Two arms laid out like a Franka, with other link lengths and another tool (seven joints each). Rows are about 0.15 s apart.
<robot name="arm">
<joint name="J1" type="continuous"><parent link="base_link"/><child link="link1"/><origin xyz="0.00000 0.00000 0.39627"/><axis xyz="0 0 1"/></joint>
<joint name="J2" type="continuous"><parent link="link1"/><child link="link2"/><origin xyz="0.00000 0.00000 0.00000" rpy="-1.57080 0.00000 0.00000"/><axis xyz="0 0 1"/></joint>
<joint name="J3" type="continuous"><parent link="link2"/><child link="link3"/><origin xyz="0.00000 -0.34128 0.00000" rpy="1.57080 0.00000 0.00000"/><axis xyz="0 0 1"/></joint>
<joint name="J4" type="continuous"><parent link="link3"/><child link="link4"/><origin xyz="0.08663 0.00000 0.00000" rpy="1.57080 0.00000 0.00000"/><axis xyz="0 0 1"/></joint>
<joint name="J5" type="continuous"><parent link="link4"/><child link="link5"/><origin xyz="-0.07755 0.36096 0.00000" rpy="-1.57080 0.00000 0.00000"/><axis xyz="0 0 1"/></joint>
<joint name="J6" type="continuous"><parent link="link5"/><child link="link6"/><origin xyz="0.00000 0.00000 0.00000" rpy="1.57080 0.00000 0.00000"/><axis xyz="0 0 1"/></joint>
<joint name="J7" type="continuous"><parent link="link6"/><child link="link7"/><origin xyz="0.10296 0.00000 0.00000" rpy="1.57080 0.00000 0.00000"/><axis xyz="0 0 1"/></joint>
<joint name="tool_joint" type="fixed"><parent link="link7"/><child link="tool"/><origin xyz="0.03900 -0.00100 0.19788" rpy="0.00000 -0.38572 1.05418"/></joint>
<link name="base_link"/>
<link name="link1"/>
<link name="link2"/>
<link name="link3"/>
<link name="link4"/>
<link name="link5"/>
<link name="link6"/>
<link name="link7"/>
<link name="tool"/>
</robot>
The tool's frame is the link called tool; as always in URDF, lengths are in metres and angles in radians. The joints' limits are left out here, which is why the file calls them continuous.
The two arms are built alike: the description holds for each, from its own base.
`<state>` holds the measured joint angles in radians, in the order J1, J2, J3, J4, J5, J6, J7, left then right.
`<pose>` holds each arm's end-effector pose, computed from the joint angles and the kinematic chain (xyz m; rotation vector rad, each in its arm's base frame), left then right.
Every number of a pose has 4 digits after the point. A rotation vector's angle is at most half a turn.
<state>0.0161 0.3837 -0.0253 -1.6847 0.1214 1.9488 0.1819 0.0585 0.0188 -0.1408 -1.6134 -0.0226 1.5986 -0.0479</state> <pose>0.6793 0.0046 0.3630 -2.2341 1.7197 0.6669 0.5911 -0.0498 0.5887 -2.5051 1.5285 0.5176</pose>
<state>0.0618 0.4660 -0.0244 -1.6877 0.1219 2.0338 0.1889 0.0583 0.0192 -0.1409 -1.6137 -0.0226 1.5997 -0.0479</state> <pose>0.6908 0.0343 0.3150 -2.2703 1.6937 0.6704 0.5913 -0.0499 0.5884 -2.5048 1.5288 0.5170</pose>
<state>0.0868 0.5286 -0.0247 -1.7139 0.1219 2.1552 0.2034 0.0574 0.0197 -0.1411 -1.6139 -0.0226 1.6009 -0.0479</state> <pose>0.6995 0.0481 0.2738 -2.2750 1.6871 0.6247 0.5916 -0.0506 0.5882 -2.5039 1.5299 0.5161</pose>
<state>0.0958 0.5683 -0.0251 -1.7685 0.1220 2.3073 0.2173 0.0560 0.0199 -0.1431 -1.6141 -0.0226 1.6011 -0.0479</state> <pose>0.7039 0.0494 0.2407 -2.2598 1.6861 0.5441 0.5914 -0.0526 0.5880 -2.5009 1.5340 0.5159</pose>
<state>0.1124 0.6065 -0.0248 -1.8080 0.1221 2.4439 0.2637 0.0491 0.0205 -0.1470 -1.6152 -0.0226 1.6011 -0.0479</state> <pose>0.7074 0.0559 0.2151 -2.2206 1.7050 0.4623 0.5908 -0.0589 0.5871 -2.4915 1.5473 0.5165</pose>
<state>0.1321 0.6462 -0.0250 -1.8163 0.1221 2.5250 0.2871 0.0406 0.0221 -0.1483 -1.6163 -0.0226 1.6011 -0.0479</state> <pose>0.7105 0.0669 0.1952 -2.2102 1.7009 0.4195 0.5903 -0.0647 0.5856 -2.4829 1.5596 0.5186</pose>
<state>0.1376 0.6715 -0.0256 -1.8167 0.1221 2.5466 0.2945 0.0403 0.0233 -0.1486 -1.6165 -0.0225 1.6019 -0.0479</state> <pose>0.7088 0.0692 0.1803 -2.2095 1.7085 0.4214 0.5907 -0.0650 0.5849 -2.4825 1.5605 0.5193</pose>
